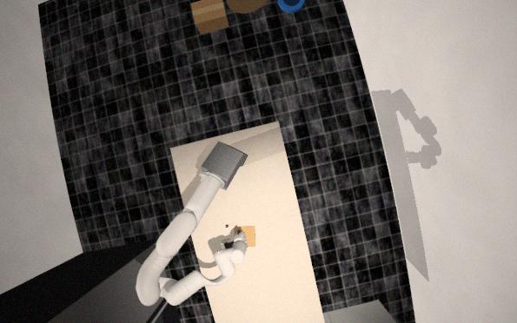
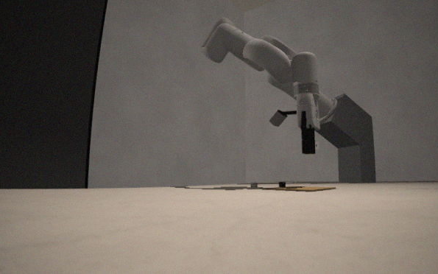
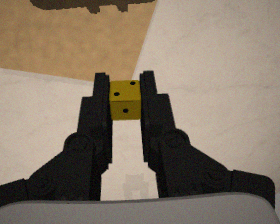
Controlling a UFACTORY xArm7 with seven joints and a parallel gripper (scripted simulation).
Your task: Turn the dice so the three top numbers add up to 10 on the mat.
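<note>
The tan mat lies 4 cm ahead of my hand, 2 cm to the right of it and 12 cm below it. The rest, counted from my hand: pale die: 2 cm behind, 17 cm to the right, 11 cm below; yellow die: 1 cm below; black die: 9 cm behind, 8 cm to the right, 11 cm below.
</note>
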